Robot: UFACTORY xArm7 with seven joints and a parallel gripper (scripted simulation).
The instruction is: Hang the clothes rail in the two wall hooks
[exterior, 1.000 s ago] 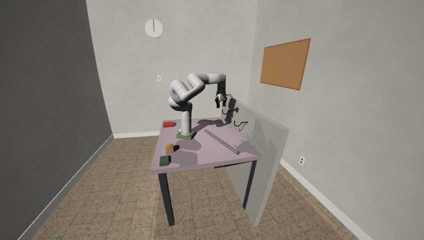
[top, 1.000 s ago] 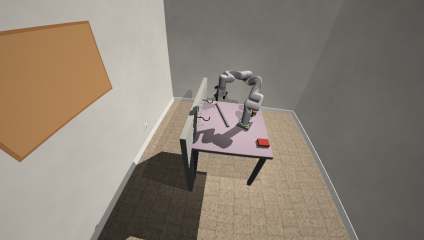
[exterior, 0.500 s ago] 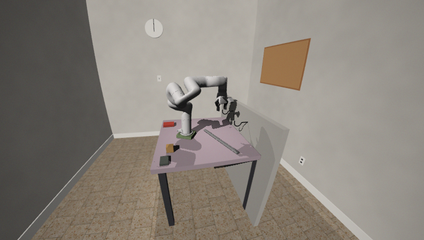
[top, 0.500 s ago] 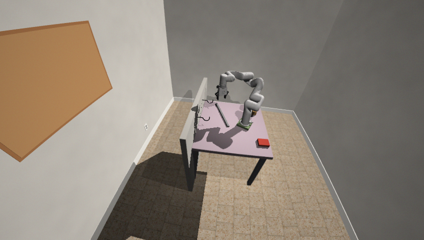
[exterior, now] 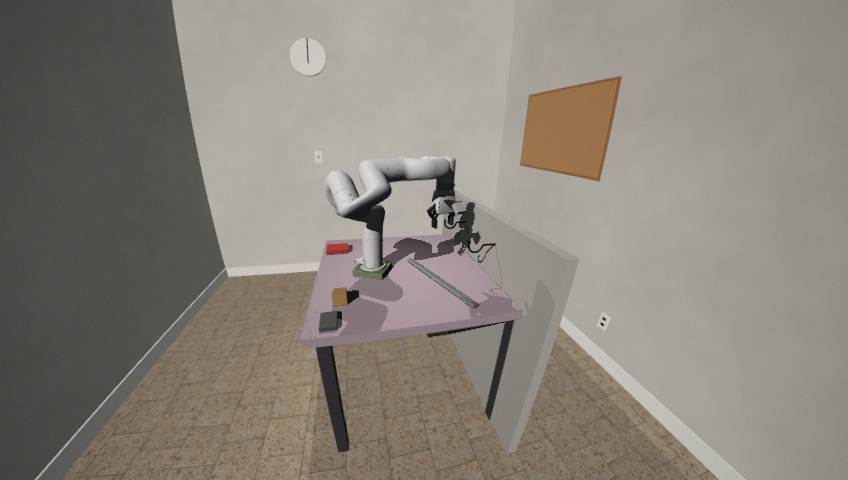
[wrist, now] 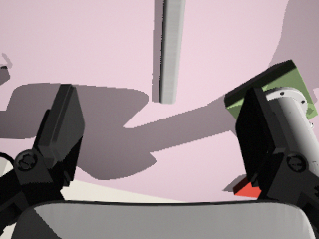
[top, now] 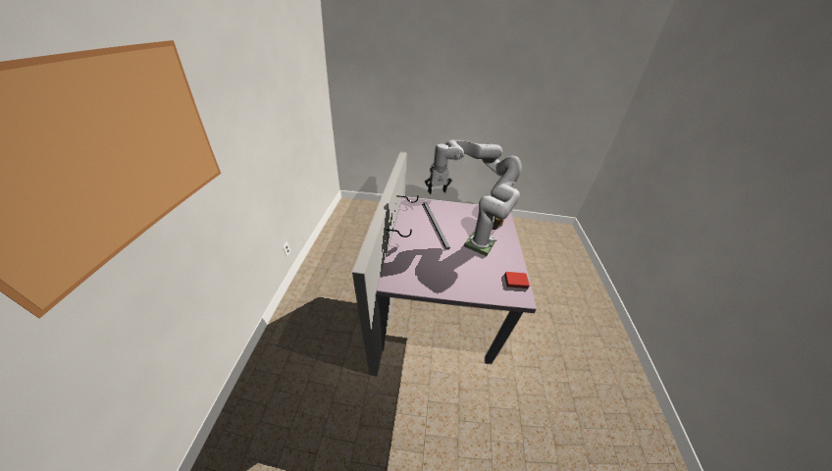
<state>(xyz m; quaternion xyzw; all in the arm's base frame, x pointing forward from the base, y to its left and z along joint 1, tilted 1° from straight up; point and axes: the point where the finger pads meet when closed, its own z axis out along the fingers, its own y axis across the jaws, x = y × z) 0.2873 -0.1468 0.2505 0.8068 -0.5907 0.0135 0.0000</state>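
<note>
My gripper is now 20 mm past the grey clothes rail, 30 mm to the left of it and 260 mm above it. Also, from my hand: grey wall panel (280 mm ahead, 110 mm to the left, 500 mm below); then orange cube (460 mm behind, 90 mm to the right, 240 mm below); then dark block (500 mm behind, 210 mm to the right, 260 mm below).
</note>
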